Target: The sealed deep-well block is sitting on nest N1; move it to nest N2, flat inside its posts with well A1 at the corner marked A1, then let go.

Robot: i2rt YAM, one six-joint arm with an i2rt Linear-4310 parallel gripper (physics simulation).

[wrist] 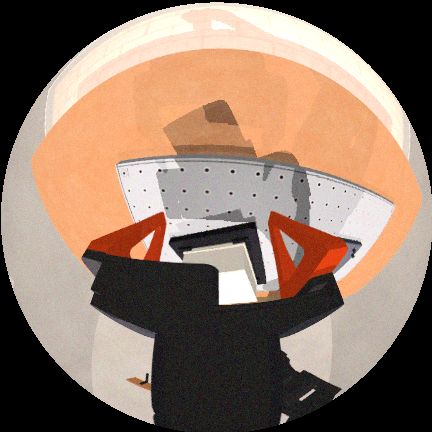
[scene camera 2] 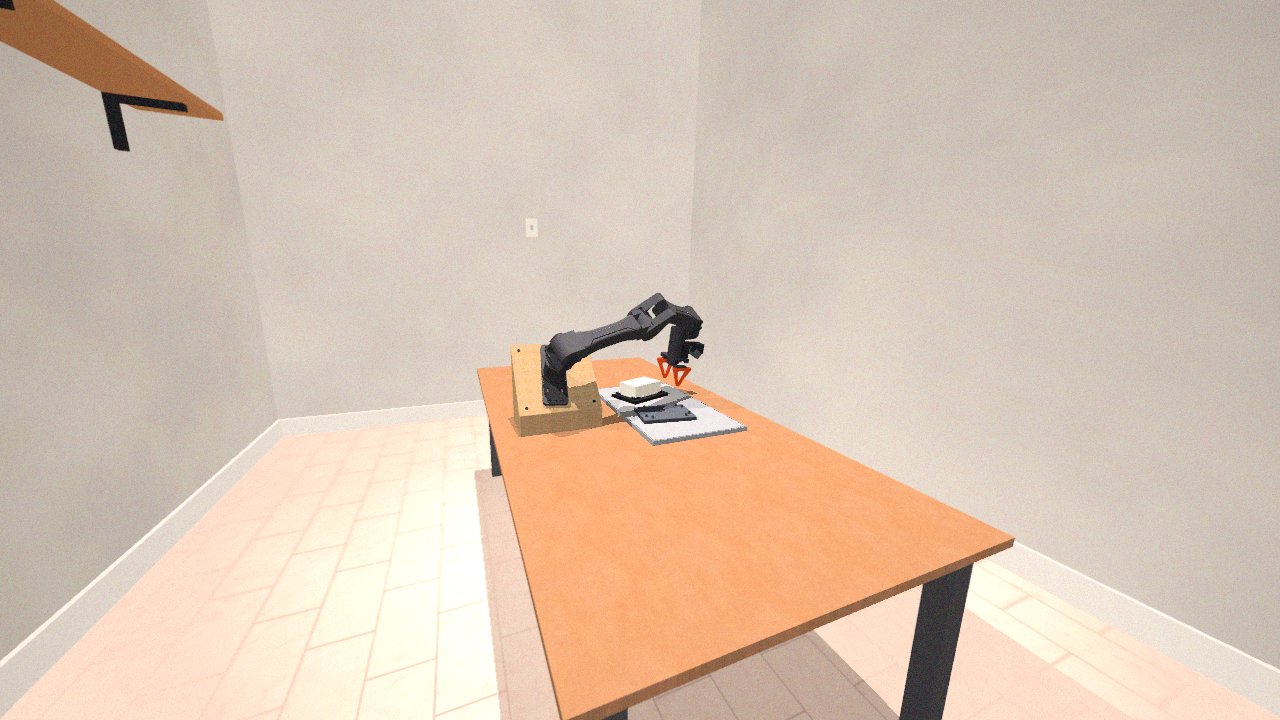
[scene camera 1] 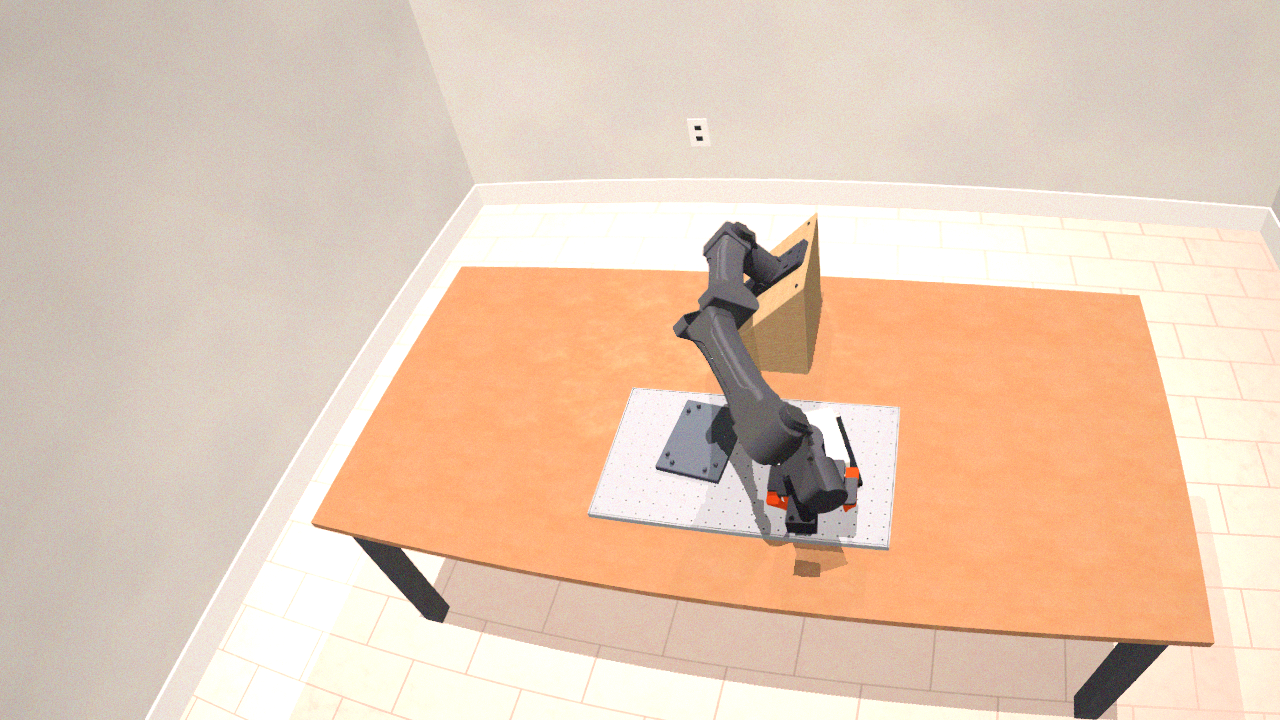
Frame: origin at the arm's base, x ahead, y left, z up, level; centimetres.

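Seen in the pictures: gripper, fingertip midpoint: (wrist: 216,216) (scene camera 2: 670,381); arm's base, origin of the base link: (scene camera 2: 553,374) (scene camera 1: 773,275).
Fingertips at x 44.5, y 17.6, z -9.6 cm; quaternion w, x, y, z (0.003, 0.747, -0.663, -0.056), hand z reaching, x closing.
Observation:
Pixels of each thing's top centre, then the offset from my fingertips to it. Level surfaces: height alone.
- white sealed block, middle of its top: (wrist: 224,292) (scene camera 1: 817,438) (scene camera 2: 640,381) dx -12.8, dy -2.7, dz +1.7 cm
- black nest N1, middle of its top: (wrist: 225,272) (scene camera 1: 817,450) (scene camera 2: 640,391) dx -12.8, dy -2.7, dz -1.8 cm
- dark grey nest N2, middle of its top: (scene camera 1: 701,434) (wrist: 327,272) (scene camera 2: 664,408) dx -12.0, dy -24.1, dz -1.4 cm
- orange-brown table, its level: dz -4.9 cm
The white sealed block (scene camera 1: 830,437) (scene camera 2: 640,387) (wrist: 237,285) sits on the black nest N1 (scene camera 1: 845,438) (scene camera 2: 637,399) (wrist: 215,235) and looks level. The arm hides part of both in scene camera 1, and the gripper body covers part of the block in the wrist view. The dark grey nest N2 (scene camera 1: 693,447) (scene camera 2: 666,413) (wrist: 354,247) has small posts near its corners and bears no block. My gripper (scene camera 1: 814,495) (scene camera 2: 672,380) (wrist: 216,216) is open and empty, above the board and off the block's side toward the table's front edge. I cannot read the A1 marks.
Both nests stand on a light perforated board (scene camera 1: 626,483) (scene camera 2: 707,429) (wrist: 142,175) on the orange-brown table (scene camera 1: 1011,465) (scene camera 2: 716,537) (wrist: 95,200). The arm's wooden mount (scene camera 1: 787,340) (scene camera 2: 537,420) stands at the rear. A wall shelf (scene camera 2: 89,62) is at upper left in scene camera 2.

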